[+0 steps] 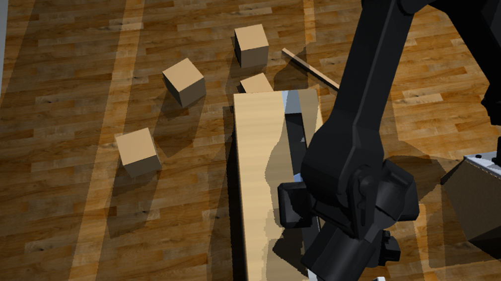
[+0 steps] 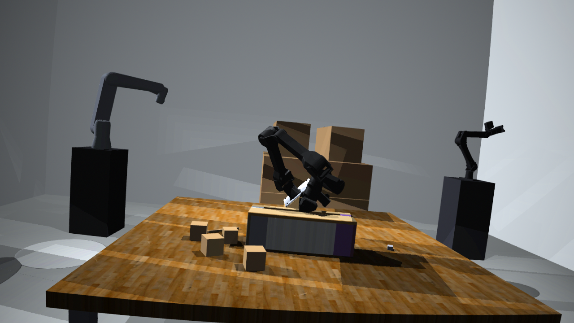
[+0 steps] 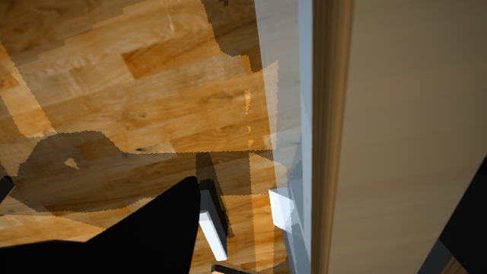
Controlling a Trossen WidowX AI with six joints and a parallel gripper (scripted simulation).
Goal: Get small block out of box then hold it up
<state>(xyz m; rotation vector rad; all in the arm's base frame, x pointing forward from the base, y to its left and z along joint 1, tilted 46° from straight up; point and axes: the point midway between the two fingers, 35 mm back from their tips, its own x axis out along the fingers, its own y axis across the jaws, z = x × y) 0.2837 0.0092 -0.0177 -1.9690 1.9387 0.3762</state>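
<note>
Right now my gripper tip is 50 mm short of the small blue block and 30 mm to the left of it. The rest, counted from my gripper tip: long box: 40 mm ahead, 20 mm below; thin wooden stick: 310 mm to the right, 80 mm below, 50 mm behind; small grey piece: 370 mm to the left, 80 mm below, 20 mm ahead.
</note>
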